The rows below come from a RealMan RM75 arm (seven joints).
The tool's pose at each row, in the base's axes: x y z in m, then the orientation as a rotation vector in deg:
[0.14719, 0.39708, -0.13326, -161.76, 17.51, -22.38]
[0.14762, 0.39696, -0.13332, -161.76, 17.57, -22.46]
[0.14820, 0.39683, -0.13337, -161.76, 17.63, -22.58]
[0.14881, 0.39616, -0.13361, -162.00, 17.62, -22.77]
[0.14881, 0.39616, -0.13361, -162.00, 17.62, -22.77]
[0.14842, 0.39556, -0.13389, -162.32, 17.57, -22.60]
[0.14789, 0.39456, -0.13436, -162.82, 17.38, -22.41]
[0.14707, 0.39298, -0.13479, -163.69, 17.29, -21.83]
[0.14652, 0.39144, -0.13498, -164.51, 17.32, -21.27]
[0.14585, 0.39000, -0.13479, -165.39, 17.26, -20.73]
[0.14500, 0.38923, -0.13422, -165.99, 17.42, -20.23]
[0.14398, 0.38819, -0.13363, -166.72, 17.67, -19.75]
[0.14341, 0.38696, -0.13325, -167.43, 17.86, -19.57]
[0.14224, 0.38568, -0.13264, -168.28, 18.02, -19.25]
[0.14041, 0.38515, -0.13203, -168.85, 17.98, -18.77]
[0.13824, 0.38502, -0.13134, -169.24, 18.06, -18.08]
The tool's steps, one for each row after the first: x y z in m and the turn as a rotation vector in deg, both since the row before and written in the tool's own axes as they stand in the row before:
[0.00042, 0.00006, 0.00015, -0.02, 0.06, 0.03]
[0.00057, 0.00004, 0.00019, -0.02, 0.09, 0.03]
[0.00068, 0.00060, 0.00024, -0.24, 0.13, -0.07]
[0.00000, 0.00000, 0.00000, 0.00, 0.00, 0.00]
[-0.00029, 0.00071, 0.00000, -0.29, -0.12, -0.08]
[-0.00037, 0.00117, 0.00005, -0.44, -0.15, -0.20]
[-0.00050, 0.00175, -0.00019, -0.80, -0.40, -0.17]
[-0.00020, 0.00161, -0.00030, -0.78, -0.37, -0.08]
[-0.00026, 0.00144, -0.00065, -0.82, -0.36, -0.15]
[-0.00051, 0.00075, -0.00091, -0.59, -0.32, 0.04]
[-0.00061, 0.00104, -0.00101, -0.74, -0.29, 0.07]
[-0.00018, 0.00120, -0.00071, -0.72, -0.09, 0.01]
[-0.00070, 0.00132, -0.00107, -0.85, -0.19, -0.02]
[-0.00150, 0.00074, -0.00110, -0.53, -0.31, -0.09]
[-0.00190, 0.00041, -0.00119, -0.37, -0.45, 0.03]

